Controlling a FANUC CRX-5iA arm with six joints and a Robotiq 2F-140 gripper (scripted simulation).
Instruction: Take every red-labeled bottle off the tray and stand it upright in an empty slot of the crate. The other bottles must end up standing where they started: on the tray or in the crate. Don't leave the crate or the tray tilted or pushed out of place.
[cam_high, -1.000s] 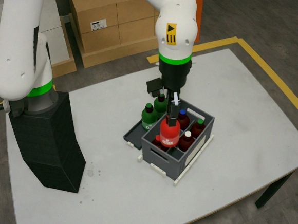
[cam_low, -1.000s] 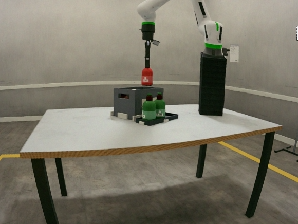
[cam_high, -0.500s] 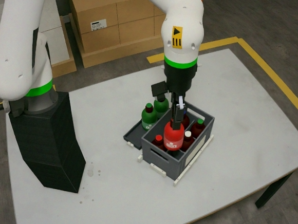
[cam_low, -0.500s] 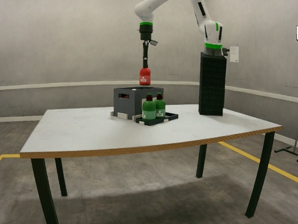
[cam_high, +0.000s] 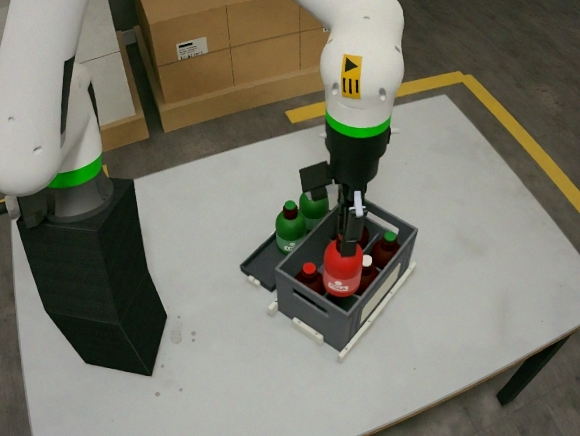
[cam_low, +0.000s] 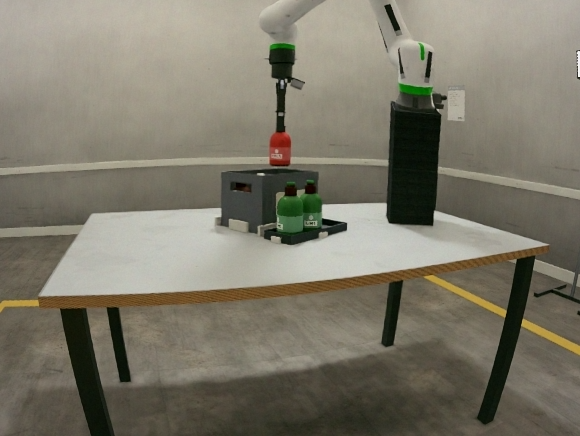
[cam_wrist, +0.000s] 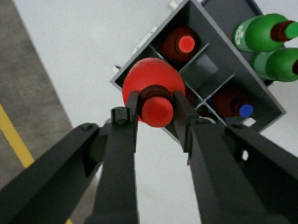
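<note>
Now: hand 80 mm above the red-labeled bottle. From my hand the other things lie so: dark tray: 20 mm ahead, 250 mm to the left, 330 mm below; then grey crate: 60 mm ahead, 70 mm to the left, 260 mm below.
</note>
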